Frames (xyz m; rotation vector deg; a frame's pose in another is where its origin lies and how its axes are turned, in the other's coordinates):
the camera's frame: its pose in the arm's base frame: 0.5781 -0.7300 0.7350 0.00 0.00 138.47
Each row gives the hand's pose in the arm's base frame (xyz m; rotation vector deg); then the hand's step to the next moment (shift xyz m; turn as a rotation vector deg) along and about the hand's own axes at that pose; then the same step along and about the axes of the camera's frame.
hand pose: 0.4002 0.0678 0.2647 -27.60 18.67 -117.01
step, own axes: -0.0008 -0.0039 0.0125 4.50 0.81 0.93
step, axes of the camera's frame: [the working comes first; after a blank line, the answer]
step, axes of the arm's base frame: 0.0032 0.0022 0.0125 -0.96 -4.35 1.39

-0.0009 -0.0037 0.0125 -2.17 3.89 1.39
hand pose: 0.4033 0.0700 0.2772 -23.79 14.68 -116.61
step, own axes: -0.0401 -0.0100 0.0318 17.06 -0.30 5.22
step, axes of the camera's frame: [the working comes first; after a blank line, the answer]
step, axes of the arm's base frame: 0.0221 0.0398 0.0254 -5.68 -14.89 8.02

0.0098 -0.0445 0.0254 -5.62 14.91 8.02
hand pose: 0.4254 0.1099 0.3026 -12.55 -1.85 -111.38
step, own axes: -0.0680 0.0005 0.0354 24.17 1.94 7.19
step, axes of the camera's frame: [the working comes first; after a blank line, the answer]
step, axes of the arm's base frame: 0.0297 0.0667 0.0233 -5.89 -22.01 10.98

0.0220 -0.0697 0.0233 -10.18 20.39 10.98
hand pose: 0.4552 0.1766 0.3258 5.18 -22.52 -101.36
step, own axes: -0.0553 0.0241 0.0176 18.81 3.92 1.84
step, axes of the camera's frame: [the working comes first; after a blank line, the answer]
step, axes of the arm's base frame: 0.0309 0.0524 0.0157 -1.32 -18.37 5.76

0.0116 -0.0597 0.0157 -11.19 14.63 5.76
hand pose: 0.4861 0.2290 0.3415 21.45 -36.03 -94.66
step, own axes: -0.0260 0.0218 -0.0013 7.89 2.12 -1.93
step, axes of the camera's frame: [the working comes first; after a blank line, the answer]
step, axes of the arm's base frame: 0.0229 0.0233 0.0092 1.37 -8.26 0.55

-0.0017 -0.0326 0.0092 -6.51 5.28 0.55
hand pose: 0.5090 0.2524 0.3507 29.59 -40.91 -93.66
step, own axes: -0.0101 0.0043 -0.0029 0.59 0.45 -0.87
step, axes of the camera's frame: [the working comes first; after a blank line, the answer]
step, axes of the arm's base frame: 0.0069 0.0090 0.0004 0.80 -0.77 -0.27

0.0008 -0.0113 0.0004 -1.11 0.04 -0.27
